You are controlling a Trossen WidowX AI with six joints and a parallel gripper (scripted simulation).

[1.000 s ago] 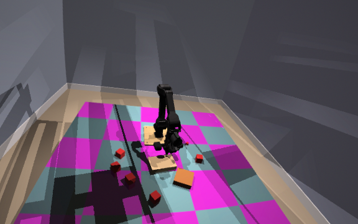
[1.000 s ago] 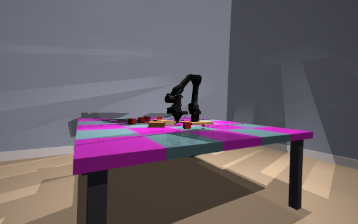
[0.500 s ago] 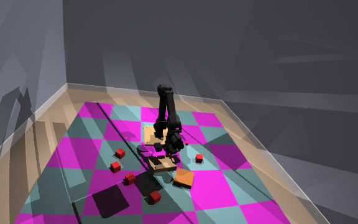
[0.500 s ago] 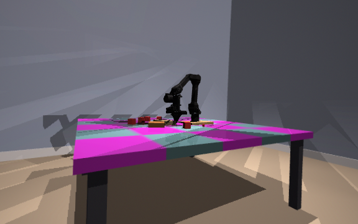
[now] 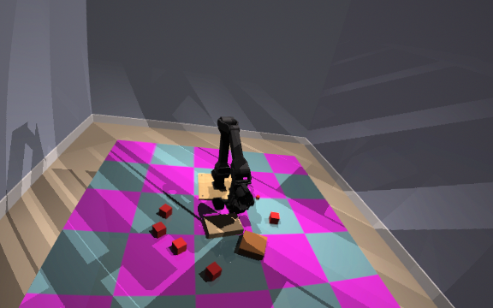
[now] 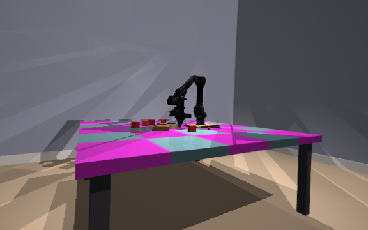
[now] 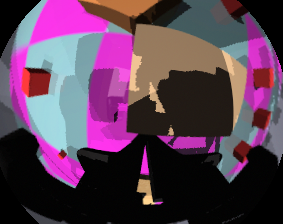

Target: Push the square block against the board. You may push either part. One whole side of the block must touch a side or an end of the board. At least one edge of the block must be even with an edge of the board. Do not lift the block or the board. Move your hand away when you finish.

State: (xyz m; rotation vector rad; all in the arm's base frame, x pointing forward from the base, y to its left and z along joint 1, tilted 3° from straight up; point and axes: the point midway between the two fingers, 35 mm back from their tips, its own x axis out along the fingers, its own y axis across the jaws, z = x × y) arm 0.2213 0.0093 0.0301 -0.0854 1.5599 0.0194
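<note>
Now: gripper tip 6 cm short of the tan board, 5 cm to the left of it and 1 cm below it. The rest, counted from my gripper tip: square block 19 cm ahead, 5 cm to the left, 1 cm above.
</note>
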